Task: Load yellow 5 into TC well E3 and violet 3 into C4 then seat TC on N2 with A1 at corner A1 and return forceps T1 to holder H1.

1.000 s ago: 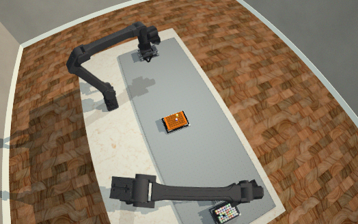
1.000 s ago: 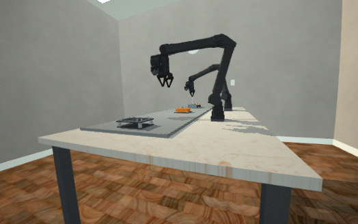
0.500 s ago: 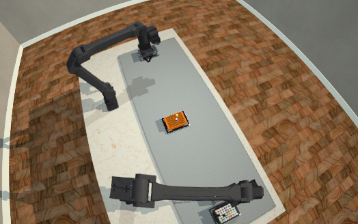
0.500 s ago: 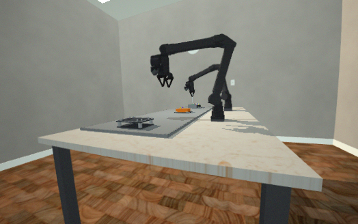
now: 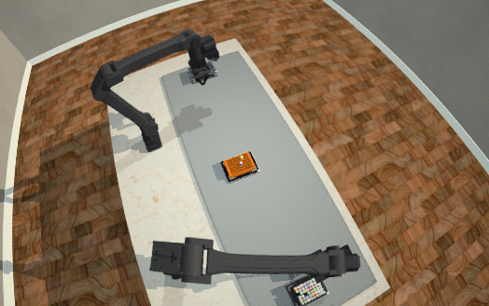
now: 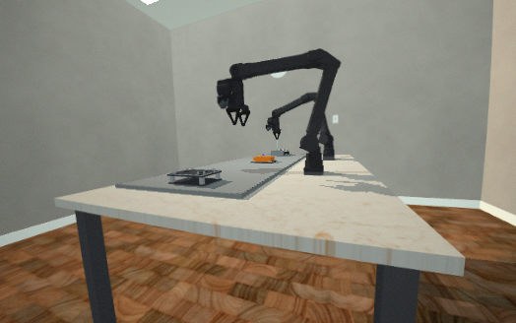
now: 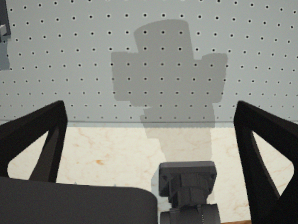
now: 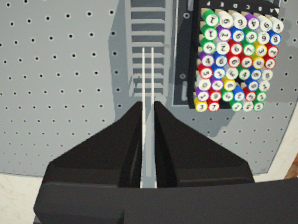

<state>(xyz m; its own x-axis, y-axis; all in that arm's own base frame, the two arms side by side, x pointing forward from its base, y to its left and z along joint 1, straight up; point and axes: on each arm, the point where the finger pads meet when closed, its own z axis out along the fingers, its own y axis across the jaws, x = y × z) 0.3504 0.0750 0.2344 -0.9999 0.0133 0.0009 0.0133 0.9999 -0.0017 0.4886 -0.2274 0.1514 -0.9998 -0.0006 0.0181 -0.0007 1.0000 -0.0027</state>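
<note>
My right hand is 150 mm above the slotted grey holder.
</note>
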